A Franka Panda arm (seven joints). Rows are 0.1 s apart.
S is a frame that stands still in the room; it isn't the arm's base.
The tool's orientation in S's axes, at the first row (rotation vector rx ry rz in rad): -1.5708, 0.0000, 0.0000
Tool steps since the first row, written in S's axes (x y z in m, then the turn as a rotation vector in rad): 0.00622, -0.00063, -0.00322, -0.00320, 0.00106, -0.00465; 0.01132, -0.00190, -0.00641, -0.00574, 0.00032, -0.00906; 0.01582, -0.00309, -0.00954, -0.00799, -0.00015, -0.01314; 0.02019, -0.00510, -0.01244, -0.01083, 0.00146, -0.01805
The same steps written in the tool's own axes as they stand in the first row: 0.00622, 0.00322, -0.00063, -0.00320, 0.00465, 0.00106; 0.01132, 0.00641, -0.00190, -0.00574, 0.00906, 0.00032; 0.01582, 0.00954, -0.00309, -0.00799, 0.01314, -0.00015; 0.02019, 0.01244, -0.00510, -0.01083, 0.01805, 0.00146
